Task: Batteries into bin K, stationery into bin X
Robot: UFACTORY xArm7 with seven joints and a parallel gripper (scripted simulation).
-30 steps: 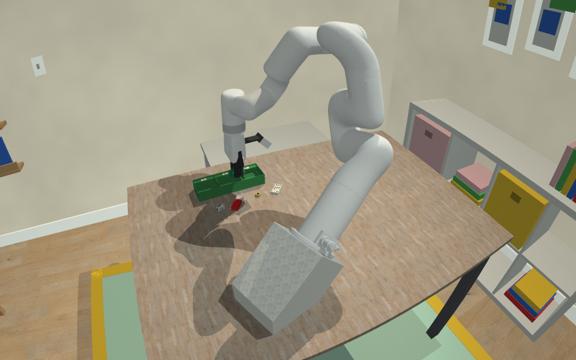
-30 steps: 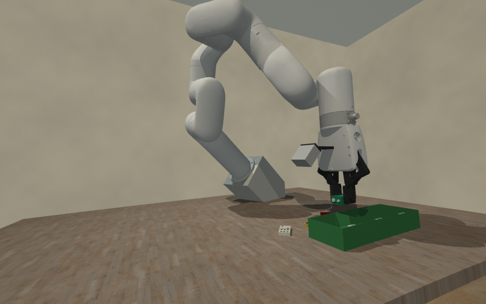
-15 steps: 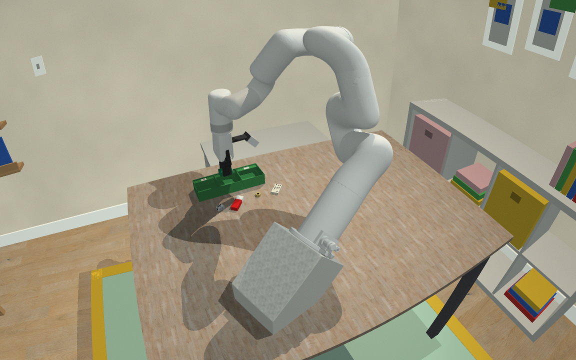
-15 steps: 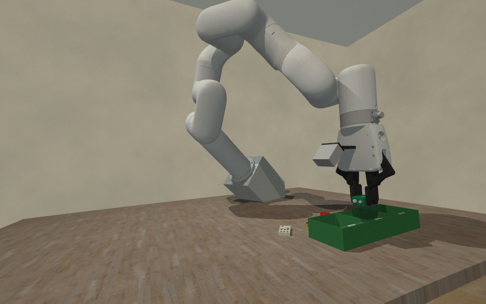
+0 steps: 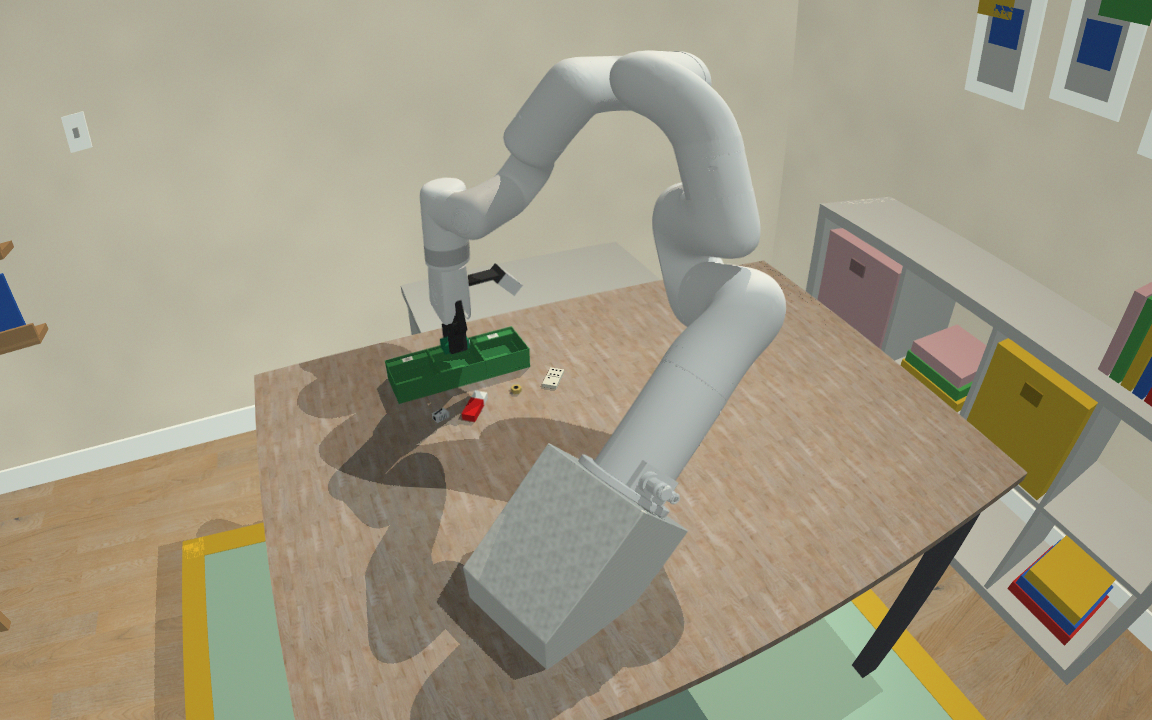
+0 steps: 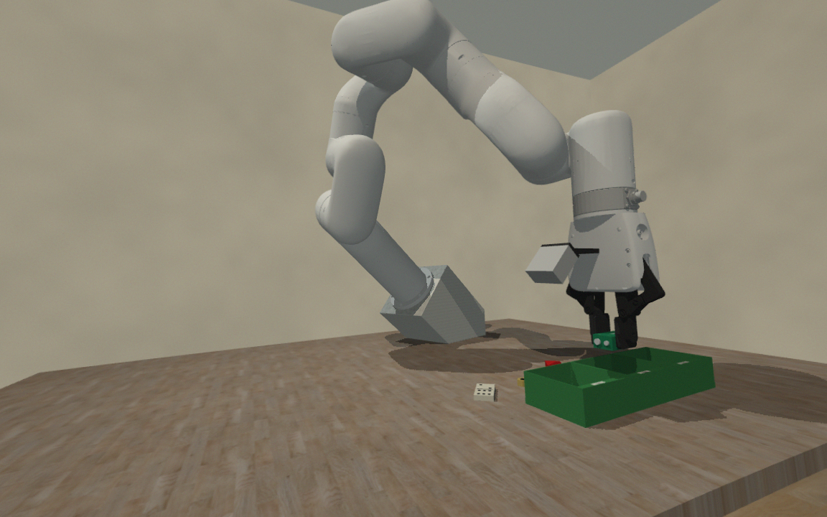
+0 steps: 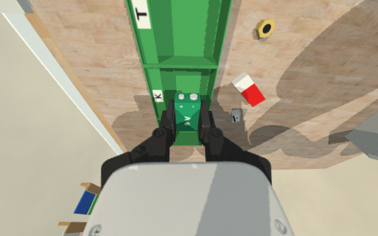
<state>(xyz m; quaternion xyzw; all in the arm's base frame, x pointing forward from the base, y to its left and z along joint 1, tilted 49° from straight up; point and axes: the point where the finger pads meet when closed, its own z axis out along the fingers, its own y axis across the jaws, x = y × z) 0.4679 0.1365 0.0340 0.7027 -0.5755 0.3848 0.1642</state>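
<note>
Right now my hand is 60 mm above the green bin tray and 10 mm short of it. The rest, counted from my hand: red-and-white eraser 100 mm behind, 80 mm below; then green 9 V battery 10 mm to the right, 10 mm below; then yellow nut 90 mm behind, 80 mm to the right, 80 mm below.
</note>
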